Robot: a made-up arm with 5 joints.
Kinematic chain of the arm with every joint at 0, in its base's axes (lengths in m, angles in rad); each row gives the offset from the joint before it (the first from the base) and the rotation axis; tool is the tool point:
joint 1: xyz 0 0 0.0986 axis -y
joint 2: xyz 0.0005 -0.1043 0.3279 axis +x
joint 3: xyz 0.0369 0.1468 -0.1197 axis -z
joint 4: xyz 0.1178 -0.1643 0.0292 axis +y
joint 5: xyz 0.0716 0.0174 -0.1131 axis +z
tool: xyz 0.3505 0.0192 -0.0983
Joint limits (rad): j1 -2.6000..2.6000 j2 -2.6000..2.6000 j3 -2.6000..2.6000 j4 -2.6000..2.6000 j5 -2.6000..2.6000
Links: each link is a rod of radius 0.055 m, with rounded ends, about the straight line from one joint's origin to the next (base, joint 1, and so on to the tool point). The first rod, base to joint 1, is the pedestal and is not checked.
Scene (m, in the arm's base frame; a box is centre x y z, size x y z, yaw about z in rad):
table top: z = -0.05
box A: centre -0.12 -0.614 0.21 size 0.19 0.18 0.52 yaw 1
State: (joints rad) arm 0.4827 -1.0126 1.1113 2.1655 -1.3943
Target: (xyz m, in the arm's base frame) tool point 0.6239 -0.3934 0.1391
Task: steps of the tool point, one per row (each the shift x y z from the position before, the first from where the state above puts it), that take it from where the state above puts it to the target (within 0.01 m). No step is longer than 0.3 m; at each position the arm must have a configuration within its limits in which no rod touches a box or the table.
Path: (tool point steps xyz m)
1: 0.0037 -0.1121 0.0939
2: 0.0172 -0.0820 0.1581
3: 0.0553 -0.0227 0.1924
4: 0.1030 0.0472 0.1824
5: 0.1414 0.1090 0.1291
6: 0.1035 -0.0164 0.0552
7: 0.1341 -0.0584 0.0227
8: 0.1596 -0.0836 -0.0320
9: 0.1700 -0.0802 -0.1048
10: 0.1512 -0.0434 -0.1798
11: 0.0945 0.0192 -0.2310
12: 0.0065 0.0868 -0.2315

